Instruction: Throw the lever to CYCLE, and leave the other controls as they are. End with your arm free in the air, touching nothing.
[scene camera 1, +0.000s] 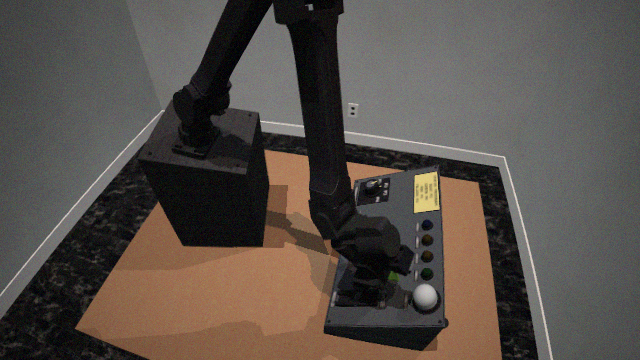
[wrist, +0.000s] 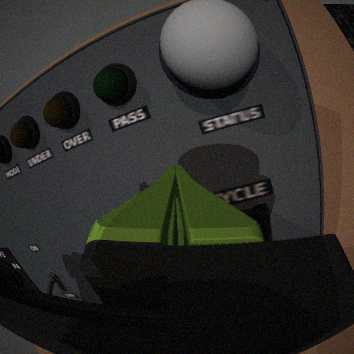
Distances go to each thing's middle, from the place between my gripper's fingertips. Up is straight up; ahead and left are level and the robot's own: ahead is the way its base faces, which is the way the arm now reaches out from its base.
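My hand's sitting 6 cm above the grey control panel (scene camera 1: 412, 311), and it's 2 cm short of the panel and 15 cm to the right of it.
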